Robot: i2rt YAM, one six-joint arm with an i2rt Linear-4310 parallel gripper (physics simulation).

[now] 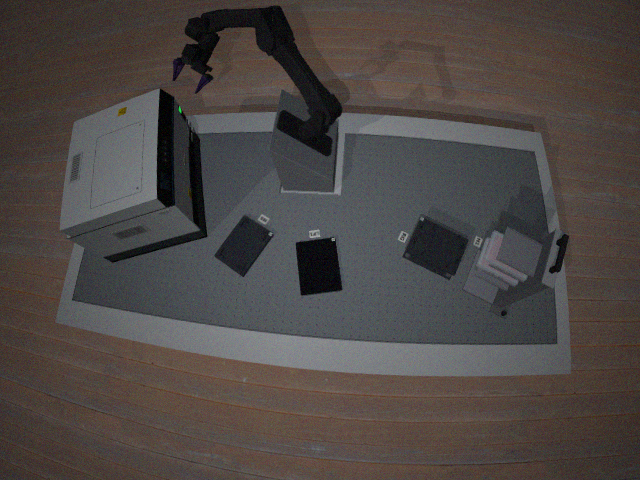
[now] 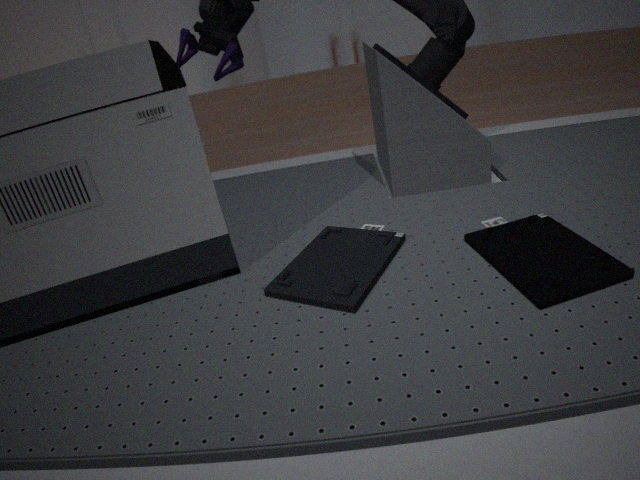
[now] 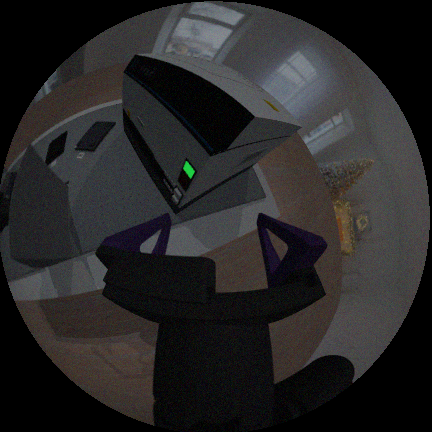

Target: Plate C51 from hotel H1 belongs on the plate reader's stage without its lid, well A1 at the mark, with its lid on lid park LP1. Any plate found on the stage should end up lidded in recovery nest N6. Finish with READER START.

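Frame: origin at the arm's base, x ahead, y left, z up, level; millimetres.
Where they show: gripper, between the fingertips: (image 1: 184, 87) (image 2: 195, 72) (image 3: 213, 217); arm's base, origin of its link: (image 1: 304, 134) (image 2: 418, 83).
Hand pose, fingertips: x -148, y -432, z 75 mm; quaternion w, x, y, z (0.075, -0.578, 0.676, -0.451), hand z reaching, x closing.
Things, the pixels of their centre, and the offset from my fingertips. "*": a spot on its surface instead.
- plate reader, middle of its body: (image 2: 82, 166) (image 3: 202, 112) (image 1: 135, 178) dz -76, dx +321, dy -119 mm
- reader's green screen, a spot on its surface: (image 3: 188, 170) (image 1: 180, 109) * dz -31, dx +76, dy -3 mm
- black lid park LP1, middle of its body: (image 2: 542, 251) (image 1: 318, 265) (image 3: 55, 146) dz -220, dx +512, dy +505 mm
- Hotel H1, a spot on its surface: (image 1: 522, 250) * dz +27, dx +498, dy +1029 mm
- black handle, a spot on its surface: (image 1: 558, 253) * dz +114, dx +529, dy +1078 mm
My gripper (image 1: 185, 86) (image 2: 196, 72) (image 3: 213, 217) is open and empty, raised beyond the rear corner of the plate reader (image 1: 116, 165) (image 2: 134, 175) (image 3: 150, 120). The reader's green screen (image 1: 179, 109) (image 3: 188, 170) is lit, with small buttons (image 3: 176, 194) below it. The stage does not show. The dark nest (image 1: 244, 245) (image 2: 336, 268) (image 3: 95, 136) nearest the reader, apparently N6, bears no plate. The black lid park LP1 (image 1: 318, 266) (image 2: 547, 260) (image 3: 56, 147) bears no lid. Hotel H1 (image 1: 522, 250) at the right holds pale plates; which is C51 cannot be read.
Another dark nest (image 1: 435, 246) lies between LP1 and the hotel; its label (image 1: 402, 237) is hard to read. The arm's wedge-shaped pedestal (image 1: 305, 167) (image 2: 434, 149) (image 3: 40, 215) stands at the rear middle of the table. A black handle (image 1: 558, 253) shows beside the hotel.
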